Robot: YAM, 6 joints.
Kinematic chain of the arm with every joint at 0, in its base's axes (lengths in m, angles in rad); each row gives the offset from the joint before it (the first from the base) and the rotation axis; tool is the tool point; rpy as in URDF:
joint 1: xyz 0 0 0.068 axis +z
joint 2: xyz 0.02 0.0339 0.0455 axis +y
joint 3: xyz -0.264 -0.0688 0 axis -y
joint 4: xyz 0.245 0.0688 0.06 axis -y
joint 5: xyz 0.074 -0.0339 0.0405 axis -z
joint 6: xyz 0.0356 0 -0.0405 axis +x
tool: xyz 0 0 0 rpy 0 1.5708 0
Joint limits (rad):
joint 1: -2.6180..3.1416
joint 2: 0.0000..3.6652
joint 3: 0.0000..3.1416
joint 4: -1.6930..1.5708
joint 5: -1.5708..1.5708
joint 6: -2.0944..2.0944
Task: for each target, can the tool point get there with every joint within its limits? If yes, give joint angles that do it. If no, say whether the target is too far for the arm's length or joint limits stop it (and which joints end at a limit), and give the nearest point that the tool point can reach.
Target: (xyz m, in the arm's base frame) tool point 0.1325 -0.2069 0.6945
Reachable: yes | joints -1.0400 1.9009 2.8783 0.0852 -0.2702 0.2555
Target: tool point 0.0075 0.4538 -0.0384
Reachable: yes | joints 1.5231 2.7012 1.7849 -0.6729 -0.4095 1.1788
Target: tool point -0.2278 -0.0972 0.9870
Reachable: no: too far | nearest point -0.1547 -0.0854 0.7193 | short by 0.278 m
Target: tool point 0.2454 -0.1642 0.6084
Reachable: yes | joints -0.6936 1.7836 2.5833 -0.5889 -1.0332 -0.3398
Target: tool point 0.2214 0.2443 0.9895
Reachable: no: too far | nearest point 0.1535 0.1694 0.7036 | short by 0.303 m
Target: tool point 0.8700 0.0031 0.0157
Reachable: no: too far | nearest point 0.6417 0.0023 0.0420 | short by 0.230 m
